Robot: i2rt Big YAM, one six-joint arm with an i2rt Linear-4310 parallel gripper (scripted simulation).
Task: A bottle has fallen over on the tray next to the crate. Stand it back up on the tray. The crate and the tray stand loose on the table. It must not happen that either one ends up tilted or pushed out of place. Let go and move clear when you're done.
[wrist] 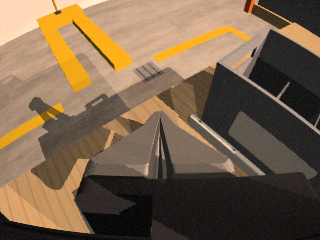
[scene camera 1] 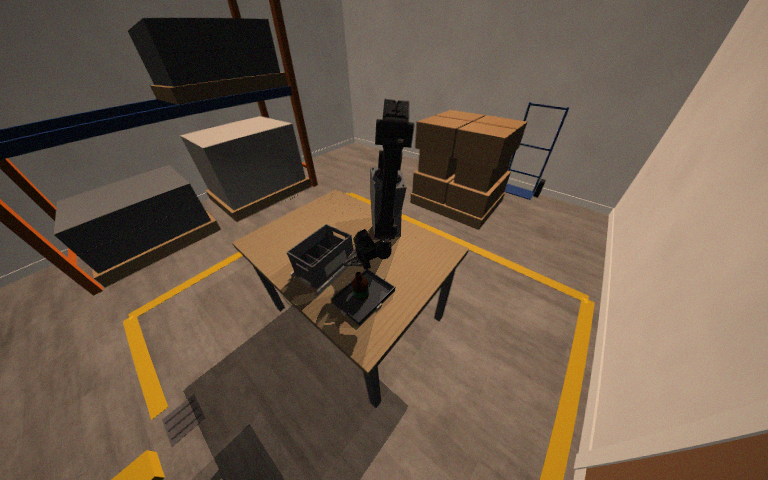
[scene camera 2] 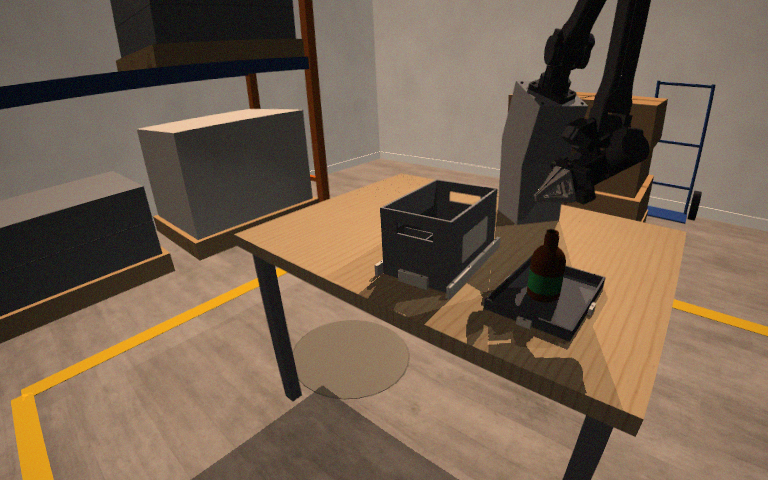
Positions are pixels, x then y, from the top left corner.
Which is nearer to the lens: the dark crate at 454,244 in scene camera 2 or the tray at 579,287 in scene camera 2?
The dark crate.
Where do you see a brown bottle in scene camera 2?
548,261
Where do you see a dark crate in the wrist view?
240,107
